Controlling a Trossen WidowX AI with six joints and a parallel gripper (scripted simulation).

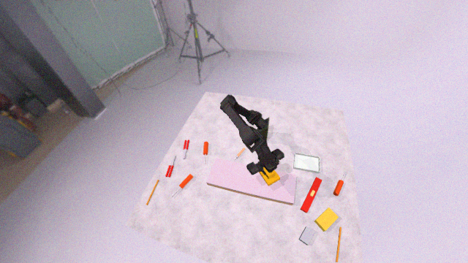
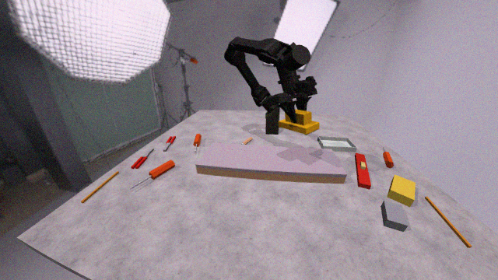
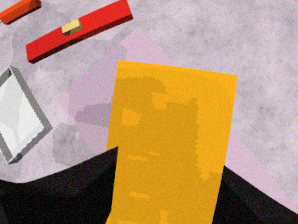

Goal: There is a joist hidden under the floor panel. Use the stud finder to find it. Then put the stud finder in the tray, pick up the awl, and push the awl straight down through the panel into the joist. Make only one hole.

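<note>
The white tray is 24 cm behind my gripper tip, 21 cm to the left of it and 17 cm below it. Round my gripper tip: awl: 15 cm behind, 24 cm to the right, 18 cm below; then stud finder: 2 cm behind, 2 cm to the right, 2 cm above; then red level: 4 cm behind, 27 cm to the left, 17 cm below.
</note>
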